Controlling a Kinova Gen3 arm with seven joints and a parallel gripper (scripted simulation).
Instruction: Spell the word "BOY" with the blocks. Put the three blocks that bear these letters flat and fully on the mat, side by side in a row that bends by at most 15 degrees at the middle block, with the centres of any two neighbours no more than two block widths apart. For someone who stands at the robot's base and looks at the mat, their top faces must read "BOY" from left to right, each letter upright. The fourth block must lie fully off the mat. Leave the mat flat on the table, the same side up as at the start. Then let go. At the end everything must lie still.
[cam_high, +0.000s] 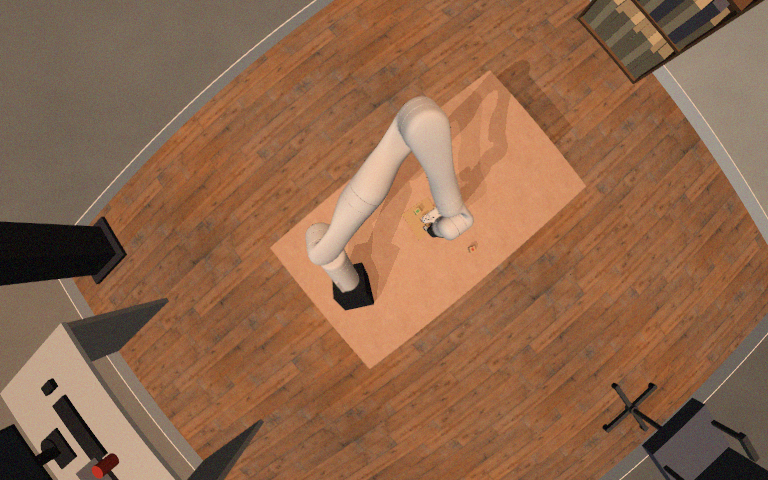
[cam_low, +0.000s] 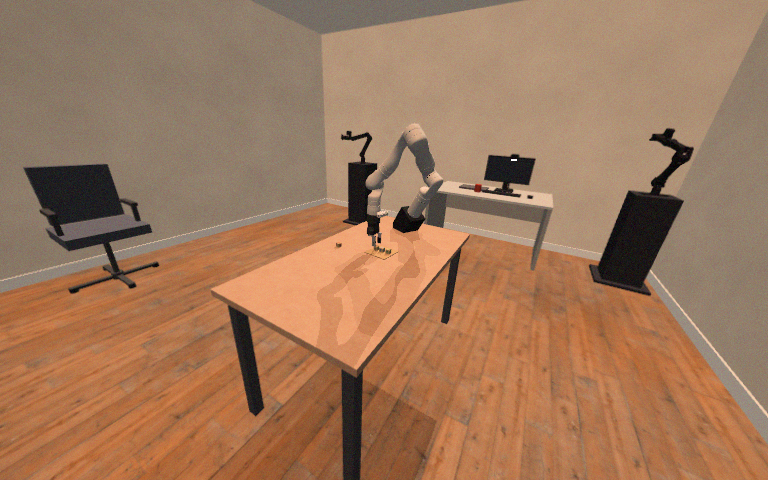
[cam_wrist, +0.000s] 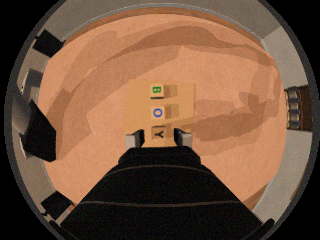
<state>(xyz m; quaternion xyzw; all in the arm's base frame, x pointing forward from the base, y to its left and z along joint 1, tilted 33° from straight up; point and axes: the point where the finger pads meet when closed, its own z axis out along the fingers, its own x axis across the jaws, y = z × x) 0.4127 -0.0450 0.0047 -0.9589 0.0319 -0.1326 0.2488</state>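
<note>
Right now my hand is 40 mm to the right of the mat and 50 mm above it.
</note>
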